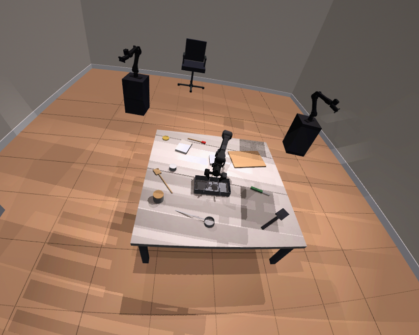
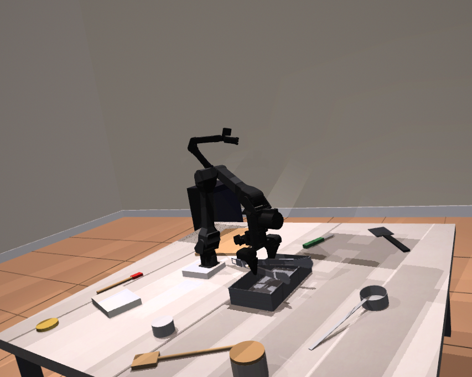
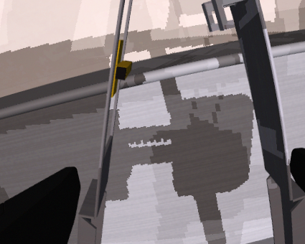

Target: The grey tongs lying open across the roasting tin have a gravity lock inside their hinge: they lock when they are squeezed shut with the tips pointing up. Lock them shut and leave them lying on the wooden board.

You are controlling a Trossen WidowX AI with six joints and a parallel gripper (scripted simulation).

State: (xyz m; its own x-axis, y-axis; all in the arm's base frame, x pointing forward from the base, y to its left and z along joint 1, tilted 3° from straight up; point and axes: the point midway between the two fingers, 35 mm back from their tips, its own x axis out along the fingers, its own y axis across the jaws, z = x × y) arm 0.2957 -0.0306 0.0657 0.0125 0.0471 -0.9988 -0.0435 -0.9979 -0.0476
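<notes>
My gripper tip is now 4 cm past the yellow lock piece, 2 cm to the left of it and 1 cm below it. From my gripper tip the other things lie so: dark roasting tin: 4 cm ahead, 3 cm below, 1 cm to the right; green-handled tool: 45 cm to the left, 5 cm below, 1 cm behind; white puck: 37 cm to the right, 11 cm behind, 4 cm below.
</notes>
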